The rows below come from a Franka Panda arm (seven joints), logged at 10 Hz.
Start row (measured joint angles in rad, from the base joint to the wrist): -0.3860 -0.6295 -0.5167 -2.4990 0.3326 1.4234 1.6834
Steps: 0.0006 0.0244 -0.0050 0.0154 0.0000 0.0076 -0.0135; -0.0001 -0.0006 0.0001 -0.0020 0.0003 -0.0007 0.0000; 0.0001 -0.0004 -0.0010 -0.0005 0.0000 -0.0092 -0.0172; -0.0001 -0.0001 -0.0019 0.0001 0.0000 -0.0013 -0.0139; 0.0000 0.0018 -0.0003 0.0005 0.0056 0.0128 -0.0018; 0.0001 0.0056 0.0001 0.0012 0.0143 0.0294 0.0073; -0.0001 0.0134 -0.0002 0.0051 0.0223 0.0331 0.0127; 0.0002 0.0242 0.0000 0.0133 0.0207 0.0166 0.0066; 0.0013 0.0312 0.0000 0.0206 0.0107 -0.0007 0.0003; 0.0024 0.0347 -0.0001 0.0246 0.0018 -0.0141 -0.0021; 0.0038 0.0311 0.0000 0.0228 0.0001 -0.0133 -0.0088; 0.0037 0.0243 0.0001 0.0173 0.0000 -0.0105 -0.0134
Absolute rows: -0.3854 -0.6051 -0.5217 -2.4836 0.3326 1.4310 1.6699; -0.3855 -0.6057 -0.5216 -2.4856 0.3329 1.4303 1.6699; -0.3854 -0.6061 -0.5226 -2.4861 0.3329 1.4211 1.6527; -0.3855 -0.6062 -0.5245 -2.4860 0.3329 1.4198 1.6388; -0.3855 -0.6044 -0.5248 -2.4855 0.3385 1.4326 1.6370; -0.3854 -0.5988 -0.5247 -2.4843 0.3528 1.4620 1.6443; -0.3855 -0.5854 -0.5249 -2.4792 0.3751 1.4951 1.6570; -0.3853 -0.5612 -0.5249 -2.4659 0.3958 1.5117 1.6636; -0.3840 -0.5300 -0.5249 -2.4453 0.4065 1.5110 1.6639; -0.3816 -0.4953 -0.5250 -2.4207 0.4083 1.4969 1.6618; -0.3778 -0.4642 -0.5250 -2.3979 0.4084 1.4836 1.6530; -0.3741 -0.4399 -0.5249 -2.3806 0.4084 1.4731 1.6396
